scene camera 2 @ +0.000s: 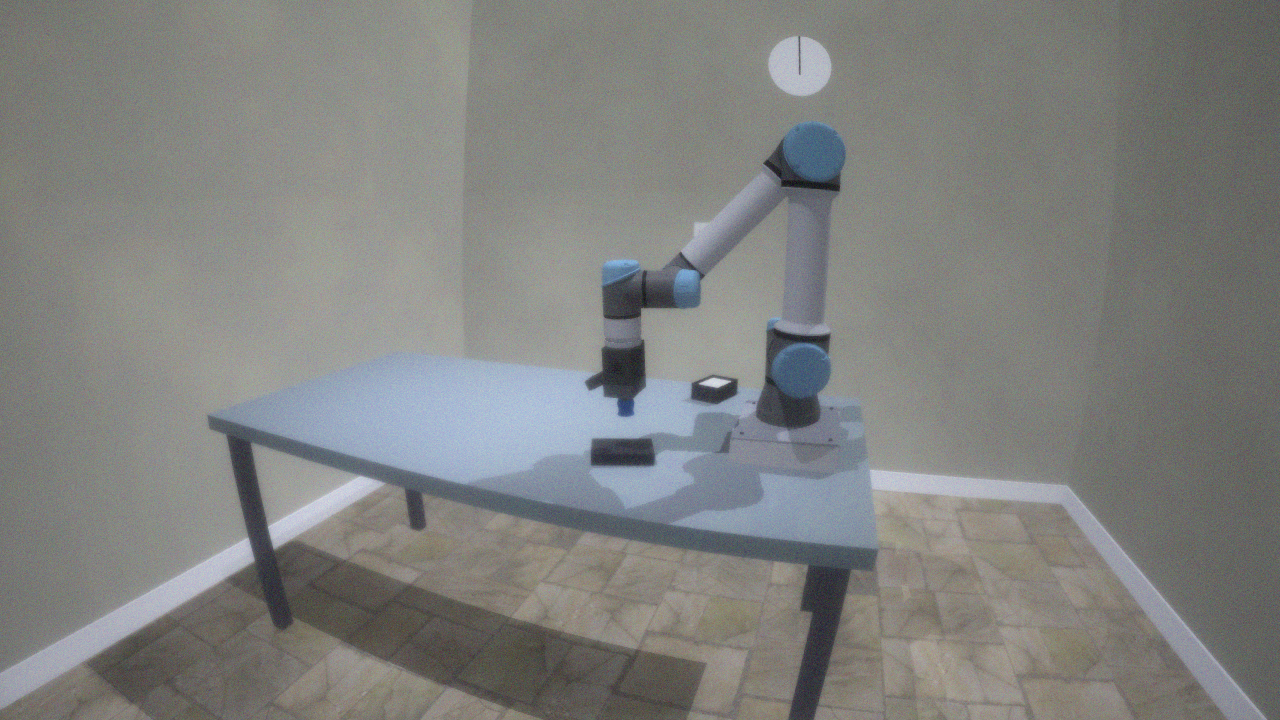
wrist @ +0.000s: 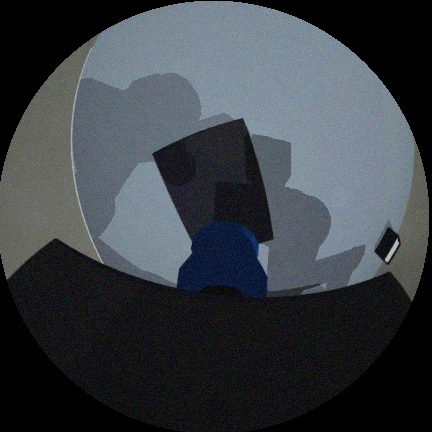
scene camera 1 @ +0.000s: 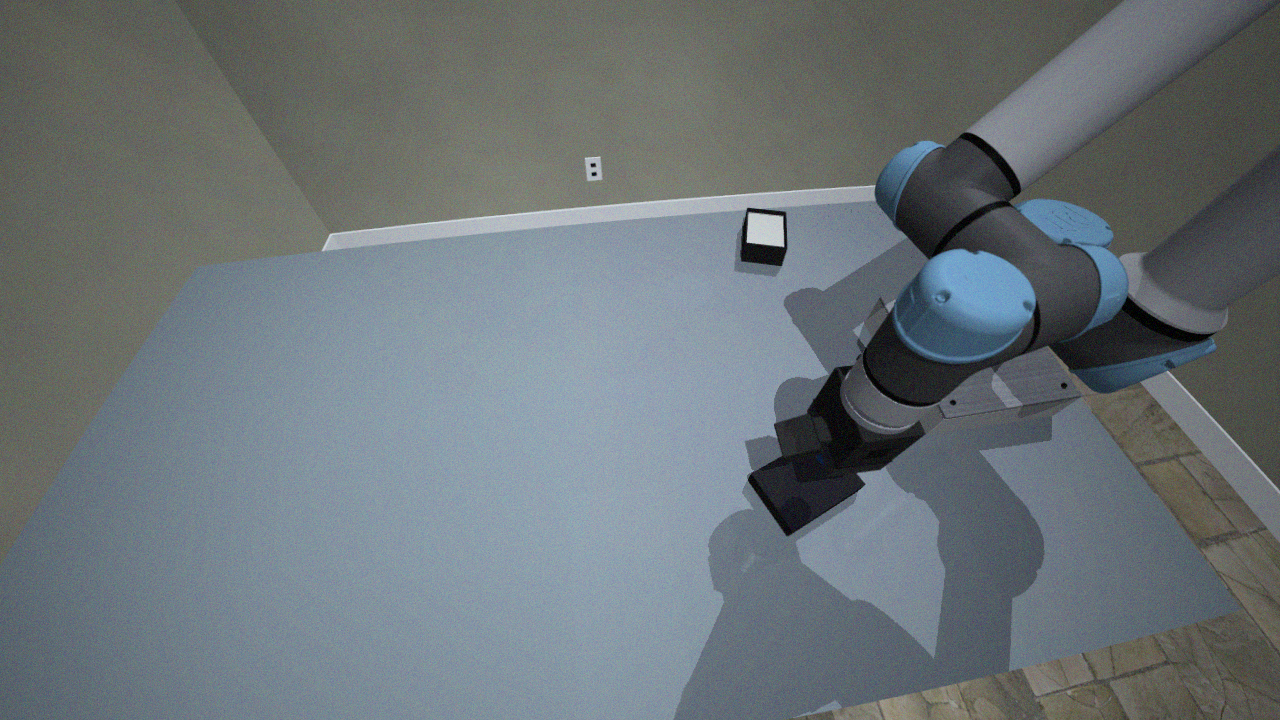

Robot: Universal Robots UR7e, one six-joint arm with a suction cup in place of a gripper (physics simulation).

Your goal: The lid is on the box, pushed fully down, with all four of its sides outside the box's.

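Frame: origin at the arm's base, x ahead, y left, z up, level; millimetres.
Where they show: end effector, tool point: (scene camera 2: 626, 413) (wrist: 224, 252); arm's base, origin of the base link: (scene camera 2: 788, 415).
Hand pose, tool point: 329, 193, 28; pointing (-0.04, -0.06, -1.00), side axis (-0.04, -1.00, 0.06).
Each offset is from my tool point to the top centre of the thing, as dx, dy, dz. Level surfaces: height alone.
The lid @(+6, +5, -72) (scene camera 1: 802, 495) (scene camera 2: 622, 452) (wrist: 205, 172) is a flat, dark rectangular piece lying closed face up on the table, under the arm. The box @(-96, -525, -51) (scene camera 1: 763, 255) (scene camera 2: 714, 394) (wrist: 385, 243) is small and black, with a white area framed by its rim. It stands apart from the lid, near the back edge in scene camera 1. My gripper, a blue suction cup (scene camera 2: 625, 410) (wrist: 222, 255), points down over the lid with a visible gap in scene camera 2. It is off and holds nothing. In scene camera 1 the wrist hides most of the cup.
The blue-grey table @(dz -99) (scene camera 1: 402, 429) (scene camera 2: 429, 420) carries the arm's base plate (scene camera 1: 1011, 385) (scene camera 2: 783, 440) near its right end in both scene views. A wall (scene camera 1: 447, 107) stands behind the box. Arm shadows fall around the lid.
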